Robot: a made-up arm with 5 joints. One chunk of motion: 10 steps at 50 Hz.
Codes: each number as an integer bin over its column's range. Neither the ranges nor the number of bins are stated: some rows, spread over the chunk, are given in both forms.
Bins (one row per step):
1: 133 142 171 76 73 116
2: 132 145 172 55 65 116
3: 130 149 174 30 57 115
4: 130 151 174 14 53 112
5: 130 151 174 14 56 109
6: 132 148 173 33 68 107
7: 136 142 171 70 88 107
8: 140 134 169 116 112 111
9: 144 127 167 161 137 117
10: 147 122 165 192 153 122
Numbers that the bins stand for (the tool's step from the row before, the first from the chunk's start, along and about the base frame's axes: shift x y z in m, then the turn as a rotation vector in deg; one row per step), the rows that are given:
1: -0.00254 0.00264 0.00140 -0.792 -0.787 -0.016
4: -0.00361 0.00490 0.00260 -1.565 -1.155 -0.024
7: -0.00147 0.00264 0.00140 -0.867 -0.511 -0.033
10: 0.00246 -0.00238 -0.00100 0.654 0.684 -0.005
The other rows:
2: -0.00289 0.00339 0.00180 -1.054 -0.935 -0.016
3: -0.00361 0.00440 0.00260 -1.366 -1.082 -0.018
5: -0.00361 0.00490 0.00260 -1.565 -1.100 -0.029
6: -0.00289 0.00415 0.00220 -1.328 -0.879 -0.033
8: -0.00004 0.00063 0.00060 -0.293 -0.070 -0.025
9: 0.00139 -0.00113 -0.00020 0.268 0.390 -0.014

